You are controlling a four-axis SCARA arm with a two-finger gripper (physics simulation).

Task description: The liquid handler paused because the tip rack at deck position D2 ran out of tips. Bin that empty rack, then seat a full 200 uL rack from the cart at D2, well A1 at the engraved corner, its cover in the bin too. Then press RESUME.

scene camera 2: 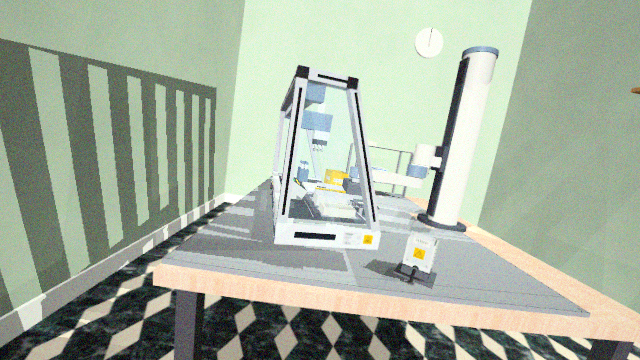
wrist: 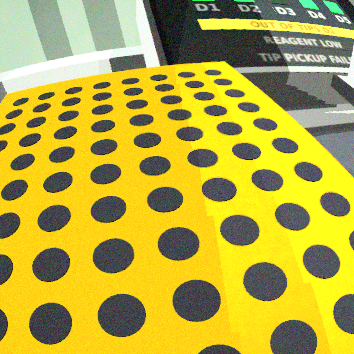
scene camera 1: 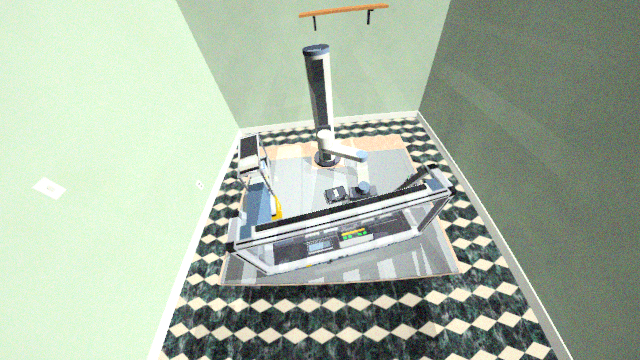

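Pixels of known places: gripper, between the fingertips: point(scene camera 2: 316, 187) point(wrist: 151, 54); arm's base, origin of its link: point(scene camera 2: 440, 223) point(scene camera 1: 327, 157).
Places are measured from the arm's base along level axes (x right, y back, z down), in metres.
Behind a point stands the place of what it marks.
A tip rack point(wrist: 165, 200) point(scene camera 2: 330, 189) with a yellow top fills much of the wrist view at close range; its holes look dark and empty. It stands inside the liquid handler point(scene camera 1: 345, 209) @[x -0.073, y -0.861, z -0.527 m] point(scene camera 2: 285, 236) @[x -0.553, y -0.785, z -0.038 m]. My gripper point(scene camera 1: 363, 192) point(scene camera 2: 352, 186) is open, low over the rack area; its fingertips are hidden in the scene views. The status screen point(wrist: 280, 32) @[x -0.144, y -0.787, z -0.131 m] point(scene camera 1: 354, 234) behind the rack shows OUT OF TIPS D2 lit yellow. A yellow box point(scene camera 1: 277, 208) point(scene camera 2: 336, 176) stands near the handler's far end. The full rack and the RESUME button cannot be made out.
The framed cart point(scene camera 1: 248, 145) @[x 0.583, y -0.164, z -0.363 m] stands at the back left in scene camera 1. A black item point(scene camera 1: 335, 194) @[x -0.043, y -0.467, z -0.063 m] lies on the table behind the handler. A white block with a warning sign point(scene camera 2: 419, 253) @[x -0.653, y -0.425, z -0.086 m] stands near the table's edge. The arm column point(scene camera 1: 322, 95) @[x -0.012, y -0.077, z -0.635 m] point(scene camera 2: 467, 140) @[x -0.075, y -0.011, z -0.454 m] rises behind the handler.
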